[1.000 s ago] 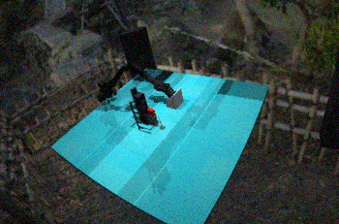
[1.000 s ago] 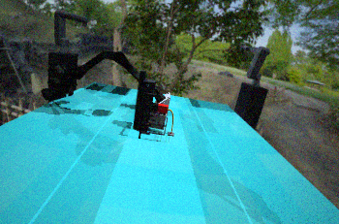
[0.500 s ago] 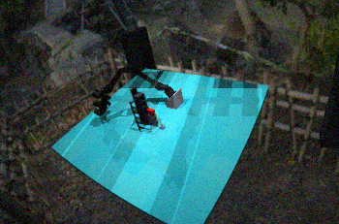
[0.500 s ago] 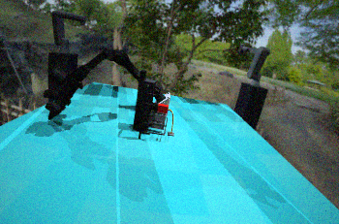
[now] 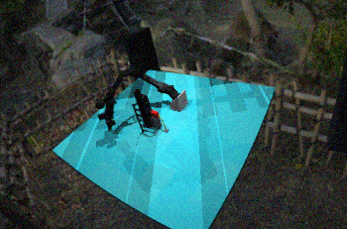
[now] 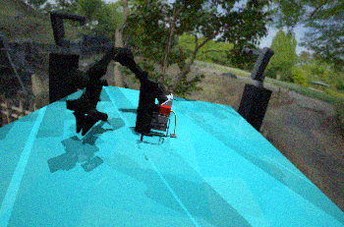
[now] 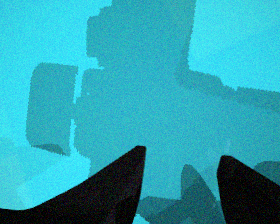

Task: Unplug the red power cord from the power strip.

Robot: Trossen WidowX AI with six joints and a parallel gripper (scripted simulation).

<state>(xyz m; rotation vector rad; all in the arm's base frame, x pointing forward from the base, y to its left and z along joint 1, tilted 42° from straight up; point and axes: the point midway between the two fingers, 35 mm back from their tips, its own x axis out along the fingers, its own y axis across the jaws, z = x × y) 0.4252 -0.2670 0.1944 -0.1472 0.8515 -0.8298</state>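
Right now my gripper tip is 300 mm to the right of the red plug, 180 mm past it and 80 mm below it. Also, from my gripper tip: grey square: 380 mm to the left, 170 mm behind, 50 mm below.
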